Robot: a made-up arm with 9 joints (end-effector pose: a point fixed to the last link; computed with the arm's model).
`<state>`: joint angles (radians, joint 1 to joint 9).
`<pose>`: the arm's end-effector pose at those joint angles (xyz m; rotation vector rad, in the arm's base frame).
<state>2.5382 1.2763 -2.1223 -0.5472 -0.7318 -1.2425 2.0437 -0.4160 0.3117</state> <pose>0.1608 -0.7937 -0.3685 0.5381 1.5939 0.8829</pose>
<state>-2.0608 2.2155 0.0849 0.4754 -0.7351 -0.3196 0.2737 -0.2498 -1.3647</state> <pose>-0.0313 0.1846 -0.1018 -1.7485 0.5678 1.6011</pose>
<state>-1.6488 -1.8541 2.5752 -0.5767 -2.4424 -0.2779 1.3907 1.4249 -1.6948</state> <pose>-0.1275 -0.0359 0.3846 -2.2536 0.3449 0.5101</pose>
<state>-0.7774 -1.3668 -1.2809 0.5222 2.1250 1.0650 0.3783 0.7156 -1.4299</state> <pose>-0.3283 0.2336 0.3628 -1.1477 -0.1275 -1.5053</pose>
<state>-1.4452 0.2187 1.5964 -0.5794 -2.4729 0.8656 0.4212 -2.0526 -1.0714</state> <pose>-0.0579 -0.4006 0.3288 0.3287 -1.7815 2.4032</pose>
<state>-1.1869 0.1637 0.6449 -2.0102 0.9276 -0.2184 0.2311 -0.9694 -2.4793</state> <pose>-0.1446 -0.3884 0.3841 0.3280 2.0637 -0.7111</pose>
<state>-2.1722 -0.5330 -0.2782 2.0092 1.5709 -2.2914 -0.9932 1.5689 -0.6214</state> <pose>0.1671 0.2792 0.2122 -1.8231 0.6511 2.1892</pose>
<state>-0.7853 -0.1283 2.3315 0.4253 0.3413 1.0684 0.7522 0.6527 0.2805</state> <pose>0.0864 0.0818 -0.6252 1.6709 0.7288 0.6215</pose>
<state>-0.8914 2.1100 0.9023 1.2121 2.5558 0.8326 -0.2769 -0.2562 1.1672</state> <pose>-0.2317 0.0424 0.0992 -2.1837 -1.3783 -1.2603</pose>
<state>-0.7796 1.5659 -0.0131 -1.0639 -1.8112 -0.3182 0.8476 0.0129 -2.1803</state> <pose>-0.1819 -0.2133 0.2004 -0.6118 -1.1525 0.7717</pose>
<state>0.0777 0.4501 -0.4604 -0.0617 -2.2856 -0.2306 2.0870 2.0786 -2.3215</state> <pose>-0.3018 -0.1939 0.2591 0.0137 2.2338 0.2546</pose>
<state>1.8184 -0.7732 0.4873 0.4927 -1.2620 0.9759 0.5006 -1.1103 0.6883</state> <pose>-0.6011 0.4266 0.4065 2.4169 1.3181 -1.3744</pose>
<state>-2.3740 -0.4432 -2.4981 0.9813 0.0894 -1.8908 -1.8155 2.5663 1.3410</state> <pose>0.2518 -0.0151 0.1155 -0.3530 0.9655 -0.4310</pose>
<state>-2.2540 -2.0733 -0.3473 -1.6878 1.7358 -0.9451 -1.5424 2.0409 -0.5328</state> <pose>0.6348 0.1012 0.0821 2.1983 -0.1939 1.7343</pose>
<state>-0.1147 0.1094 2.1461 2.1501 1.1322 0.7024 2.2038 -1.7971 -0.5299</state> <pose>-0.2914 0.1682 -0.2430 1.6966 1.7967 -1.3696</pose>
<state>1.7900 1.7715 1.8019 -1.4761 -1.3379 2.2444 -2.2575 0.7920 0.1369</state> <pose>-0.4434 0.2221 0.3534 -0.8303 -2.3075 0.9488</pose>
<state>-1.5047 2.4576 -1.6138 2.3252 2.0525 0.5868 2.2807 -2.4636 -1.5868</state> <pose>0.2505 0.2630 -0.1692 -1.0682 1.7677 0.7053</pose>
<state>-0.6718 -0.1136 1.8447 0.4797 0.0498 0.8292 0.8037 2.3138 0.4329</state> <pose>0.5338 -0.3813 -0.2495 0.8312 -1.0140 0.4275</pose>
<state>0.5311 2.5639 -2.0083 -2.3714 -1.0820 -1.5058 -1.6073 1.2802 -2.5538</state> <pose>-0.4991 0.3121 0.0087 -1.9582 0.3649 2.3874</pose>
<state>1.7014 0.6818 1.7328 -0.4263 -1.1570 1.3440 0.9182 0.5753 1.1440</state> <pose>-0.3166 0.7320 0.1955 -0.8444 0.8912 -2.2854</pose>
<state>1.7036 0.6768 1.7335 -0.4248 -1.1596 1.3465 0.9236 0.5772 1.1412</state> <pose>-0.3180 0.7300 0.1970 -0.8365 0.8979 -2.2811</pose>
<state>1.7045 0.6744 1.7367 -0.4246 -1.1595 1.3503 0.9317 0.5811 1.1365</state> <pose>-0.3187 0.7287 0.1974 -0.8355 0.9043 -2.2779</pose>
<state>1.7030 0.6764 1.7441 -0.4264 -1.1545 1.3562 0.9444 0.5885 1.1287</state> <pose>-0.3185 0.7282 0.1958 -0.8464 0.9103 -2.2766</pose>
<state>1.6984 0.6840 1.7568 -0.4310 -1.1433 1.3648 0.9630 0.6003 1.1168</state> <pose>-0.3167 0.7291 0.1915 -0.8725 0.9158 -2.2779</pose>
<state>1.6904 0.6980 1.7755 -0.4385 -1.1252 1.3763 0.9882 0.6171 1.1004</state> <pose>-0.3135 0.7313 0.1842 -0.9162 0.9210 -2.2815</pose>
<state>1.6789 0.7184 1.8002 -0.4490 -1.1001 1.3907 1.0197 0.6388 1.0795</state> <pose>-0.3089 0.7346 0.1739 -0.9785 0.9252 -2.2870</pose>
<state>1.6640 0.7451 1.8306 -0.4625 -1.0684 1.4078 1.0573 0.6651 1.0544</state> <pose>-0.3031 0.7387 0.1606 -1.0594 0.9288 -2.2933</pose>
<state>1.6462 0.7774 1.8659 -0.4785 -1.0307 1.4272 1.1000 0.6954 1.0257</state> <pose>-0.2967 0.7431 0.1445 -1.1581 0.9314 -2.2986</pose>
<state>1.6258 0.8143 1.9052 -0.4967 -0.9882 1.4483 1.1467 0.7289 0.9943</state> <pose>-0.2901 0.7475 0.1261 -1.2721 0.9328 -2.3015</pose>
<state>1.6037 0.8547 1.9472 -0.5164 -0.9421 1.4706 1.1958 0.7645 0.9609</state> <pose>-0.2841 0.7513 0.1059 -1.3989 0.9324 -2.3001</pose>
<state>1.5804 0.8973 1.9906 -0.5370 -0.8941 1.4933 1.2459 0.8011 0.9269</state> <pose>-0.2793 0.7542 0.0847 -1.5340 0.9303 -2.2931</pose>
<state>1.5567 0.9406 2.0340 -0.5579 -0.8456 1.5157 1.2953 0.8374 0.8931</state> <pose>-0.2761 0.7561 0.0631 -1.6728 0.9256 -2.2802</pose>
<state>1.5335 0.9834 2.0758 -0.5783 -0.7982 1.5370 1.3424 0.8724 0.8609</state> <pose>-0.2749 0.7570 0.0423 -1.8103 0.9188 -2.2609</pose>
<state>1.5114 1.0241 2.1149 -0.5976 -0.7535 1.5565 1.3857 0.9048 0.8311</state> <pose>-0.2756 0.7569 0.0230 -1.9410 0.9093 -2.2368</pose>
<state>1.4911 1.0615 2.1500 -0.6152 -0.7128 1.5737 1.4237 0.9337 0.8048</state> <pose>-0.2779 0.7561 0.0059 2.0471 -0.8920 2.1952</pose>
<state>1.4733 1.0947 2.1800 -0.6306 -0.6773 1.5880 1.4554 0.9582 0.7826</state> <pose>-0.2814 0.7551 -0.0084 2.0881 -0.8537 2.1043</pose>
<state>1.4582 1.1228 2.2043 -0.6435 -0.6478 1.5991 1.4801 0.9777 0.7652</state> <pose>-0.2853 0.7542 -0.0197 2.1193 -0.8210 2.0295</pose>
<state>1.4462 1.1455 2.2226 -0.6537 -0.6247 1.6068 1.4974 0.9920 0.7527</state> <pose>-0.2892 0.7537 -0.0280 2.1424 -0.7940 1.9718</pose>
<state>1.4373 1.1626 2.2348 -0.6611 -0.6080 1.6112 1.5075 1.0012 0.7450</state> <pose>-0.2925 0.7537 -0.0335 2.1584 -0.7731 1.9314</pose>
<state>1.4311 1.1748 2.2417 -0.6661 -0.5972 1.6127 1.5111 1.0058 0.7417</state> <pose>-0.2951 0.7543 -0.0366 2.1689 -0.7578 1.9062</pose>
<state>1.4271 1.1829 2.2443 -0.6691 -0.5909 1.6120 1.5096 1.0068 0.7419</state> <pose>-0.2968 0.7554 -0.0380 2.1754 -0.7468 1.8931</pose>
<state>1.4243 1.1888 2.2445 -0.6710 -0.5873 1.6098 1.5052 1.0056 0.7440</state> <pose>-0.2982 0.7569 -0.0383 2.1795 -0.7381 1.8871</pose>
